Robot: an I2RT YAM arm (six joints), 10 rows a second.
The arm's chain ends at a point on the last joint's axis. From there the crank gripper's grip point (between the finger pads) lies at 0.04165 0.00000 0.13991 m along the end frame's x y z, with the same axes.
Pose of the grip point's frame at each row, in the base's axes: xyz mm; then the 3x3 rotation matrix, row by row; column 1 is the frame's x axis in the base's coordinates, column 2 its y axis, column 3 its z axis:
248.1 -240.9 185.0; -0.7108 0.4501 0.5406; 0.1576 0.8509 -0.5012; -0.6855 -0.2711 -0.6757
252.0 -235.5 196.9; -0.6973 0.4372 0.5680; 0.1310 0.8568 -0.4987; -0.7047 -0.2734 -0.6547
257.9 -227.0 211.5; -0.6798 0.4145 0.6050; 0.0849 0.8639 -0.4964; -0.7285 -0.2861 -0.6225
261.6 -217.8 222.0; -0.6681 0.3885 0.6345; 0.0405 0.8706 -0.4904; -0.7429 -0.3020 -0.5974
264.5 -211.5 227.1; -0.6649 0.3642 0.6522; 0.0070 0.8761 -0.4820; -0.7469 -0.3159 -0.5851
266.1 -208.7 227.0; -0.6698 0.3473 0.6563; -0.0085 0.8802 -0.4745; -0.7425 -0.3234 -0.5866
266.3 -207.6 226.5; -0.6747 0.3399 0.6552; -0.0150 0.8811 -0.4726; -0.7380 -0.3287 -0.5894
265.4 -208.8 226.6; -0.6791 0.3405 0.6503; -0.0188 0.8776 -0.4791; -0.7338 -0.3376 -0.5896
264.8 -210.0 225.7; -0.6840 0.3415 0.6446; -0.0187 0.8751 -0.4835; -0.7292 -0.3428 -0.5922
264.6 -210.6 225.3; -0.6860 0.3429 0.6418; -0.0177 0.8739 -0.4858; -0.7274 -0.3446 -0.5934
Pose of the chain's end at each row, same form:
202.1 -177.3 308.1; -0.7108 0.4501 0.5406; 0.1576 0.8509 -0.5012; -0.6855 -0.2711 -0.6757
201.6 -171.2 317.8; -0.6973 0.4372 0.5680; 0.1310 0.8568 -0.4987; -0.7047 -0.2734 -0.6547
201.6 -161.1 328.9; -0.6798 0.4145 0.6050; 0.0849 0.8639 -0.4964; -0.7285 -0.2861 -0.6225
200.7 -150.9 336.5; -0.6681 0.3885 0.6345; 0.0405 0.8706 -0.4904; -0.7429 -0.3020 -0.5974
200.9 -144.4 340.1; -0.6649 0.3642 0.6522; 0.0070 0.8761 -0.4820; -0.7469 -0.3159 -0.5851
202.2 -142.0 340.0; -0.6698 0.3473 0.6563; -0.0085 0.8802 -0.4745; -0.7425 -0.3234 -0.5866
202.7 -140.9 339.7; -0.6747 0.3399 0.6552; -0.0150 0.8811 -0.4726; -0.7380 -0.3287 -0.5894
202.7 -141.0 339.7; -0.6791 0.3405 0.6503; -0.0188 0.8776 -0.4791; -0.7338 -0.3376 -0.5896
203.1 -141.6 338.9; -0.6840 0.3415 0.6446; -0.0187 0.8751 -0.4835; -0.7292 -0.3428 -0.5922
203.4 -141.9 338.6; -0.6860 0.3429 0.6418; -0.0177 0.8739 -0.4858; -0.7274 -0.3446 -0.5934

